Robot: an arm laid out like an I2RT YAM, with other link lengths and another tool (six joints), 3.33 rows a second.
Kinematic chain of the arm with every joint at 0, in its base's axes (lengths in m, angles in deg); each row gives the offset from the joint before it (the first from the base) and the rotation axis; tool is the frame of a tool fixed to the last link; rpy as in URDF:
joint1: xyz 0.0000 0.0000 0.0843 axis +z
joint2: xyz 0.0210 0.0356 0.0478 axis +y
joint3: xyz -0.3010 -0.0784 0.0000 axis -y
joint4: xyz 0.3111 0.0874 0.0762 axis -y
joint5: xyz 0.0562 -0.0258 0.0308 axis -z
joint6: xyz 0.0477 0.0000 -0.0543 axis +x
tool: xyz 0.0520 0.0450 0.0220 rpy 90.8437 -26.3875 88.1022
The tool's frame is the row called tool.
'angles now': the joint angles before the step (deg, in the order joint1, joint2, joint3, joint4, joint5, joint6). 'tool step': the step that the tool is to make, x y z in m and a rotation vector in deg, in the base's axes. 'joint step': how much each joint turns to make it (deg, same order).
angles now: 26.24 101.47 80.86 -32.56 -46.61 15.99
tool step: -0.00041 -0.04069 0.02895 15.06 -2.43 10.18
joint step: -6.03 0.00 0.00 0.37 -20.09 -9.31
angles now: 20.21 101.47 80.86 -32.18 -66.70 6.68
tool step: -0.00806 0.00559 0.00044 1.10 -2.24 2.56
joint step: 1.00 0.11 -0.02 -0.01 -1.13 -2.84
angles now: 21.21 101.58 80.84 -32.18 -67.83 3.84
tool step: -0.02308 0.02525 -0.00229 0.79 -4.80 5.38
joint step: 4.20 0.24 0.00 0.92 0.21 -4.36
